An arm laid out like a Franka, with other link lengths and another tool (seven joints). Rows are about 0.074 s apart.
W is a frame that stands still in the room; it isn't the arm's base.
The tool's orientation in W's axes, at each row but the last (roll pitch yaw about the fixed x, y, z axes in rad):
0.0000 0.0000 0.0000
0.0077 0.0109 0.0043
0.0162 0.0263 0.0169
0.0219 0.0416 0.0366
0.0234 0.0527 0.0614
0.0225 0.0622 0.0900
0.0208 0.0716 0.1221
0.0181 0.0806 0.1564
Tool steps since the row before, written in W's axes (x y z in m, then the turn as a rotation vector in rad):
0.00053 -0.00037 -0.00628 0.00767 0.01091 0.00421
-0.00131 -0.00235 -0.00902 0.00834 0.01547 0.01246
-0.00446 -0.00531 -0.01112 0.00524 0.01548 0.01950
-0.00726 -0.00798 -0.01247 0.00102 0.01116 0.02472
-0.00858 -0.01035 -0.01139 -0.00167 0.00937 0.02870
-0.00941 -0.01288 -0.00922 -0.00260 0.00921 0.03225
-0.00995 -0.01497 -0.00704 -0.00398 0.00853 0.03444
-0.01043 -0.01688 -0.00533 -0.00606 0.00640 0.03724
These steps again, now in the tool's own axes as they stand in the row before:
0.00053 -0.00037 -0.00628 0.00767 0.01091 0.00421
-0.00122 -0.00241 -0.00902 0.00827 0.01553 0.01243
-0.00426 -0.00542 -0.01115 0.00499 0.01571 0.01939
-0.00702 -0.00799 -0.01260 0.00040 0.01165 0.02451
-0.00859 -0.01008 -0.01163 -0.00260 0.01012 0.02837
-0.00994 -0.01220 -0.00958 -0.00376 0.01013 0.03186
-0.01117 -0.01381 -0.00757 -0.00537 0.00966 0.03395
-0.01246 -0.01516 -0.00608 -0.00797 0.00793 0.03658

